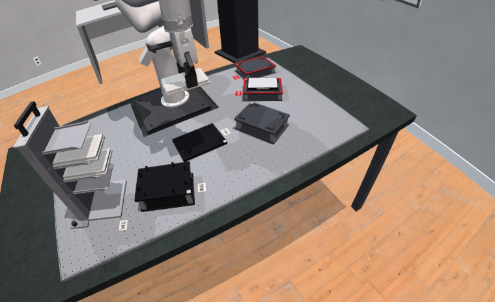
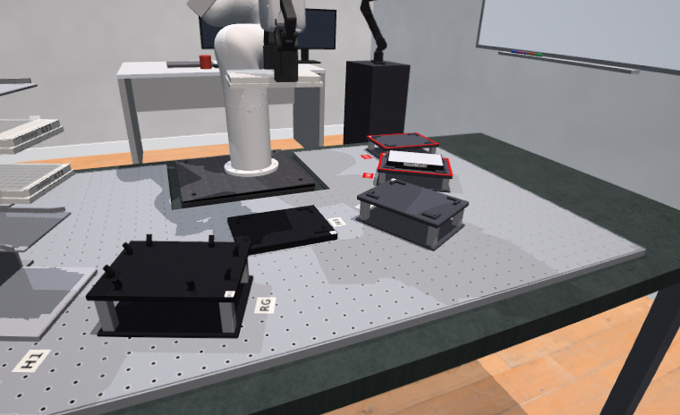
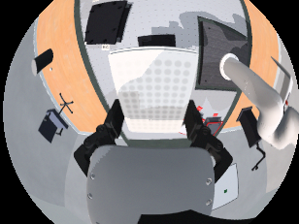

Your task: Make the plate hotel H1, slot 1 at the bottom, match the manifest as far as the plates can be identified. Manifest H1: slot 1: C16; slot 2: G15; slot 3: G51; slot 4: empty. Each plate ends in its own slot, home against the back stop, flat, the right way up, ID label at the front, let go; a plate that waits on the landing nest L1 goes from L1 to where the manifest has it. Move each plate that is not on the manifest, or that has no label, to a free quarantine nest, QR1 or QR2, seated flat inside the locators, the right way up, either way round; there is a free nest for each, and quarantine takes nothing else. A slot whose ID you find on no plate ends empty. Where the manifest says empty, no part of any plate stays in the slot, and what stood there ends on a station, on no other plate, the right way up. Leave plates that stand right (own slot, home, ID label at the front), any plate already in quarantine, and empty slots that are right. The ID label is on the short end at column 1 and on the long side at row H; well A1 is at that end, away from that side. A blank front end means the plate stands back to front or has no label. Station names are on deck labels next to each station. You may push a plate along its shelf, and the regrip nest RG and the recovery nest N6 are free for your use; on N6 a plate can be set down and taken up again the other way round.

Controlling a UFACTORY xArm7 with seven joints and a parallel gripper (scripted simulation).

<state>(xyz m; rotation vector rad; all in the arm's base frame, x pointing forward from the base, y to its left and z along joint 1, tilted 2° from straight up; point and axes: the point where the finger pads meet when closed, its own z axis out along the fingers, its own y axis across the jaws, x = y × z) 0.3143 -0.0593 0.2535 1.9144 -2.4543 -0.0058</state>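
Now: hand 21 cm above the black regrip nest RG, 20 cm to the left of it and 11 cm short of it. The rest, counted from my hand: flat black nest N6: 26 cm below, 1 cm behind; RG deck label: 27 cm below, 16 cm ahead, 10 cm to the right; plate hotel H1: 43 cm to the right, 11 cm below, 2 cm behind.
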